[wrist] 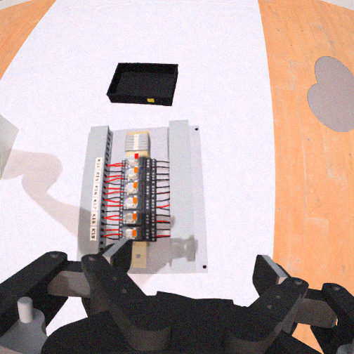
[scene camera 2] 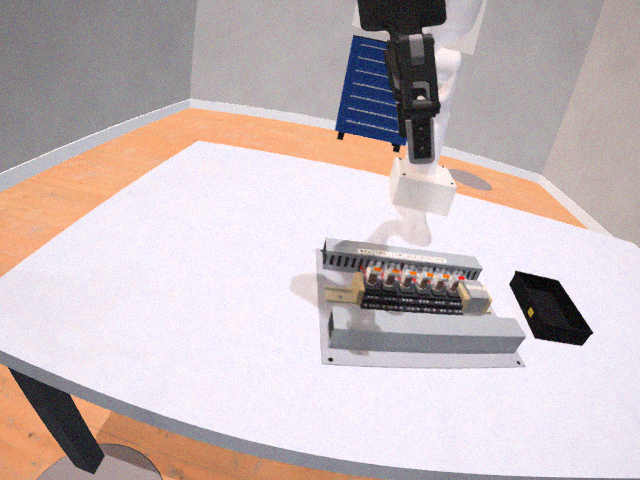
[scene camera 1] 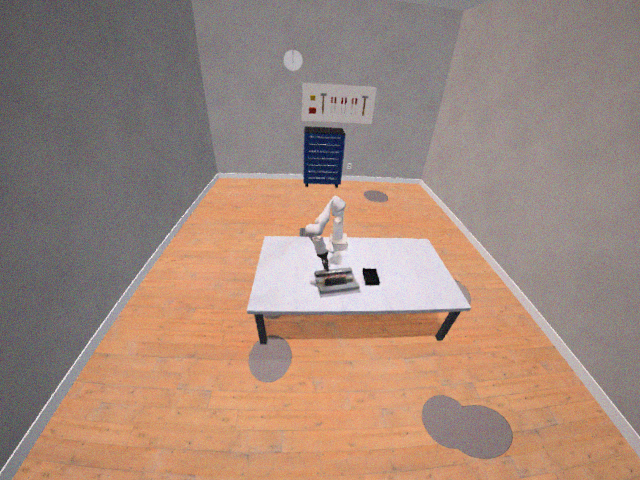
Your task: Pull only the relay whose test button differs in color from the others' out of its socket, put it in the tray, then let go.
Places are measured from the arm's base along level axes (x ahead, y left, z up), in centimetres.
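Pixels of known places: gripper, between the fingertips: [scene camera 2: 414,147] [scene camera 1: 327,266]; arm's base, origin of its link: [scene camera 2: 419,168] [scene camera 1: 337,237].
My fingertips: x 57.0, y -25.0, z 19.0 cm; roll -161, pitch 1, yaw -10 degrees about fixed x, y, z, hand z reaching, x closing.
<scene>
Ahead of a thing's pixels: the offset from my fingertips to its top centre. "spot": to the spot under its first point.
The relay with a red test button @[dx -9.9, dy +17.5, dz -20.7 cm] [scene camera 2: 459,283] [wrist: 134,159] sits in its socket at the row's end by the grey terminal block, nearest the tray. The other relays in the row, such as the far-end one @[dx -10.2, dy +3.4, dz -20.7 cm] [scene camera 2: 374,276] [wrist: 131,233], have orange buttons and sit in their black sockets. The black tray @[spot: dx -1.9, dy +37.9, dz -25.7 cm] [scene camera 1: 371,283] [scene camera 2: 560,334] [wrist: 130,100] stands empty on the table beyond that red-button end. My gripper [scene camera 1: 325,266] [scene camera 2: 420,149] [wrist: 192,261] is open and empty, high above the panel towards the orange-button end. The relays are too small to make out in scene camera 1.
The relay row lies between two grey wire ducts @[dx -1.2, dy +11.5, dz -23.3 cm] [scene camera 2: 429,338] [wrist: 181,175] on a mounting plate @[dx -10.0, dy +11.7, dz -27.3 cm] [scene camera 2: 423,360] [wrist: 198,210]. Red and black wires run to the sockets. A grey terminal block @[dx -9.9, dy +20.8, dz -23.0 cm] [scene camera 2: 476,295] [wrist: 137,142] adjoins the red-button relay. The arm's white base [scene camera 2: 421,188] stands behind the panel.
</scene>
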